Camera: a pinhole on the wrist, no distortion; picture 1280 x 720 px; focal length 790.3 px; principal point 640.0 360.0 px. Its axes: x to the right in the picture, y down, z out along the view. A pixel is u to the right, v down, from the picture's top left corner.
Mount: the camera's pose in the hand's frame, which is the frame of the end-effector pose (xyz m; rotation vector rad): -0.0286 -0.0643 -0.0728 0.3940 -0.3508 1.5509
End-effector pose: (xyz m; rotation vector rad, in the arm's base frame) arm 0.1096 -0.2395 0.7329 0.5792 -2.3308 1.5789
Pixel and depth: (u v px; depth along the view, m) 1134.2 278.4 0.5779
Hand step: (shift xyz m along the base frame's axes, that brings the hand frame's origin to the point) -0.0362 -0.5713 -0.2004
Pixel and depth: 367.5 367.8 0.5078
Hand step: 0.2273 -0.4224 0.2526
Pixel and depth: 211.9 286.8 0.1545
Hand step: 0.1057 -0.0910 0.1581
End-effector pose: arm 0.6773 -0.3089 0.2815 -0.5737 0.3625 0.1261
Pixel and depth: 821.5 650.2 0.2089
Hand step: -0.0258 -0.0250 0.2032
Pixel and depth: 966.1 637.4 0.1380
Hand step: -0.0282 -0.0234 0.1264
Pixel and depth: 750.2 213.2 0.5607
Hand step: 0.2764 0.0471 0.4499
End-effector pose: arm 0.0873 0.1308 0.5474 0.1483 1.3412 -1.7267
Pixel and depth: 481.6 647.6 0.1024
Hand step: -0.0518 0.0267 0.1324
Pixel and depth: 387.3 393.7 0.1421
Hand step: -0.0889 -0.0114 0.1509
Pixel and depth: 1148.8 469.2 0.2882
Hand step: 0.1241 -0.1854 0.1655
